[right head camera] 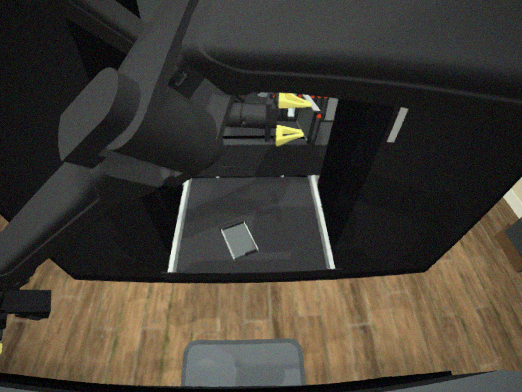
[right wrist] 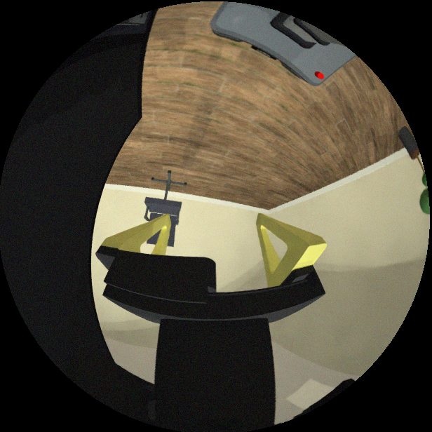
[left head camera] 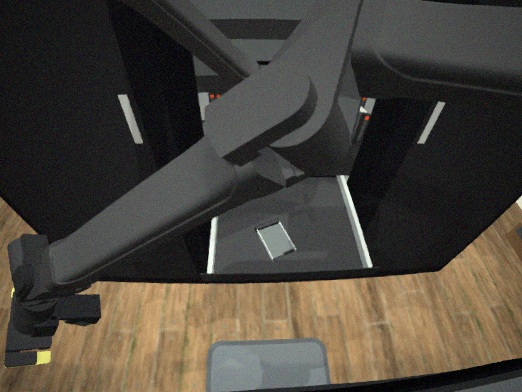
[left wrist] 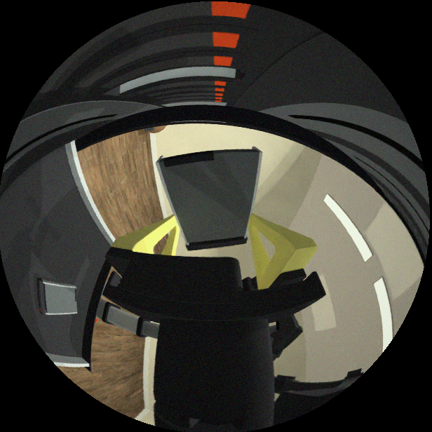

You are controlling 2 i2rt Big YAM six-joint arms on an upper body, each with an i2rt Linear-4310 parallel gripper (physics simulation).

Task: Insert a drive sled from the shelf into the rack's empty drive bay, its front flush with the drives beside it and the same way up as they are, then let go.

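Frame: origin at the left arm's base, x ahead, y left, z up, level; centimetres.
Where they show: left gripper, between the fingertips: (right head camera: 309,119); right gripper, between the fingertips: (left head camera: 26,336).
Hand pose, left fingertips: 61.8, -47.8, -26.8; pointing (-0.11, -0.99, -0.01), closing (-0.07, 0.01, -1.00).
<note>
After its pixels a point has its place, as x, y, z.
My left gripper (right head camera: 307,119) {61.7, -47.8, -26.9} (left wrist: 213,217) is shut on a dark grey drive sled (right head camera: 311,124) {57.7, -47.5, -25.5} (left wrist: 212,195), held on edge by its long sides in front of the drives. Drives with orange marks (left wrist: 226,40) stand in a row at the top of the left wrist view; a pale strip (left wrist: 180,76) lies across that row. I cannot tell exactly where the empty bay is. A second sled (left head camera: 276,240) {49.9, -30.7, -59.4} (right head camera: 239,240) {49.8, -30.7, -59.4} (left wrist: 60,298) lies flat and askew on the pulled-out shelf (left head camera: 325,225) {55.7, -46.6, -61.0} (right head camera: 285,220) {57.8, -44.9, -60.9}. My right gripper (right wrist: 213,217) is open and empty, outside the rack at the left.
Black rack panels (left head camera: 450,200) {71.9, -107.1, -69.6} (right head camera: 425,200) {71.9, -105.5, -69.5} stand on both sides of the shelf. White rails (left head camera: 356,222) {54.2, -55.5, -57.7} (right head camera: 322,222) {54.4, -55.5, -57.7} edge the shelf. My right arm (left head camera: 145,200) {24.2, -14.2, -10.4} crosses above its left part. A grey rounded object (left head camera: 267,367) {22.6, -29.2, -117.8} (right head camera: 242,365) {23.3, -29.4, -117.8} is below the rack's front.
</note>
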